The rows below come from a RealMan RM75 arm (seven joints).
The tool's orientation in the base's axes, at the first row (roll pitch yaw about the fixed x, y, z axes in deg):
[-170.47, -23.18, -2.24]
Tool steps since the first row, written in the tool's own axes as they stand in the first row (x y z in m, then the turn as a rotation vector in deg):
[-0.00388, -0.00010, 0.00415, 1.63, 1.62, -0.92]
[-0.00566, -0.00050, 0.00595, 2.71, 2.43, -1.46]
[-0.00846, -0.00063, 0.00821, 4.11, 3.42, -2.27]
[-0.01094, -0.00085, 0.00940, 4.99, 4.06, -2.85]
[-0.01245, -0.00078, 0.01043, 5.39, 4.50, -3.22]
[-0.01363, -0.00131, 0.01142, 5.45, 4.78, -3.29]
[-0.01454, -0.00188, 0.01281, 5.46, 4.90, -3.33]
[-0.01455, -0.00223, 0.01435, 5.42, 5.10, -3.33]
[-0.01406, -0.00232, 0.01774, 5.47, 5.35, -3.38]
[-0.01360, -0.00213, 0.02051, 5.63, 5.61, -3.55]
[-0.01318, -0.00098, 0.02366, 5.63, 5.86, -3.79]
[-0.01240, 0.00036, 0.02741, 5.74, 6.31, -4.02]
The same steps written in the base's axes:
[-0.00193, 0.00086, -0.00527, 1.18, -1.80, 1.23]
[-0.00287, 0.00159, -0.00755, 1.98, -2.72, 2.02]
[-0.00455, 0.00216, -0.01068, 2.97, -3.87, 3.16]
[-0.00636, 0.00265, -0.01270, 3.57, -4.62, 3.93]
[-0.00734, 0.00279, -0.01424, 3.80, -5.12, 4.36]
[-0.00805, 0.00350, -0.01552, 3.84, -5.41, 4.40]
[-0.00835, 0.00430, -0.01705, 3.83, -5.54, 4.42]
[-0.00777, 0.00488, -0.01840, 3.80, -5.73, 4.38]
[-0.00598, 0.00546, -0.02126, 3.83, -5.99, 4.40]
[-0.00446, 0.00568, -0.02362, 3.92, -6.28, 4.58]
[-0.00280, 0.00500, -0.02649, 3.83, -6.56, 4.76]
[-0.00057, 0.00421, -0.02979, 3.85, -7.04, 4.94]

